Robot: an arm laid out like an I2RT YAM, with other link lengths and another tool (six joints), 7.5 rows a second.
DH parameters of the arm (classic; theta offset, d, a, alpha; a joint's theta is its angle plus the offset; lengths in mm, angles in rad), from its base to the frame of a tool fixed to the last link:
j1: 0 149.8 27.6 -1.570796
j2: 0 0 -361.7 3.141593
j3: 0.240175 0 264.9 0
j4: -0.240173 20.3 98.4 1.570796
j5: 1.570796 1.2 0 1.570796
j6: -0.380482 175 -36.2 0.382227
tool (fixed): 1.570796 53.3 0 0
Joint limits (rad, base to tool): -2.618..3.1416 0..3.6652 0..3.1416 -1.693..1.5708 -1.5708..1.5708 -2.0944..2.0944
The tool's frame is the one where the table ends.
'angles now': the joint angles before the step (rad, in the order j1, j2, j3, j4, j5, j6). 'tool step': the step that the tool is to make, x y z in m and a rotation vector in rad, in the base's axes. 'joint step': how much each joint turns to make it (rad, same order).
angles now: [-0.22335, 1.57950, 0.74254, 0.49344, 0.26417, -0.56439]
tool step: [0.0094, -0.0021, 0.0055, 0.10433, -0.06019, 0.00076]
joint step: [-0.03014, 0.02034, 0.01671, 0.01432, -0.06752, 0.10147]
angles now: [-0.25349, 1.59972, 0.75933, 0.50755, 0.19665, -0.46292]
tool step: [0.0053, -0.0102, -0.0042, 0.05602, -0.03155, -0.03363]
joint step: [-0.01904, 0.03275, 0.00008, 0.03610, -0.00645, 0.06487]
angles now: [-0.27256, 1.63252, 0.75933, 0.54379, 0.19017, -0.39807]
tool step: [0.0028, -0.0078, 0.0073, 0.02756, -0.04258, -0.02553]
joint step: [-0.01223, 0.00844, -0.00035, 0.03435, 0.00074, 0.04119]
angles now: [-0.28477, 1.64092, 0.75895, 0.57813, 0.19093, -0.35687]
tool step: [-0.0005, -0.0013, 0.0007, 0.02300, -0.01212, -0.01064]
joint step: [-0.00296, -0.00045, -0.00204, 0.00158, -0.00030, 0.02711]
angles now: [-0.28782, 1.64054, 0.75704, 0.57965, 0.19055, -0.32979]
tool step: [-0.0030, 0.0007, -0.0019, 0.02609, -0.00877, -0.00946]
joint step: [-0.00069, -0.00462, -0.01278, 0.00358, 0.00007, 0.02940]
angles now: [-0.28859, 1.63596, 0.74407, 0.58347, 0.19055, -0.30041]
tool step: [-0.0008, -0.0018, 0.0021, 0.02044, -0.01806, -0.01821]
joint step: [0.00033, -0.00159, -0.00568, 0.00981, 0.01024, 0.02973]
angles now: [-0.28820, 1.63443, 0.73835, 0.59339, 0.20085, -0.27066]
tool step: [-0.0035, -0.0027, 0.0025, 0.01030, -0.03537, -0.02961]
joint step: [0.00410, -0.00073, -0.03170, 0.05575, 0.02661, 0.02935]
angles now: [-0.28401, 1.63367, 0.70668, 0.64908, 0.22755, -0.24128]
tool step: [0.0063, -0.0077, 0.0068, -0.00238, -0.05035, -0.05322]
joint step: [0.01490, 0.02913, -0.00488, 0.07560, 0.06297, 0.02938]
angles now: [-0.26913, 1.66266, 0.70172, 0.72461, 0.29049, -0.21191]
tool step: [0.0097, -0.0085, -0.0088, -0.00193, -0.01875, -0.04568]
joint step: [0.01156, 0.06132, 0.00273, 0.07194, 0.05505, 0.01681]
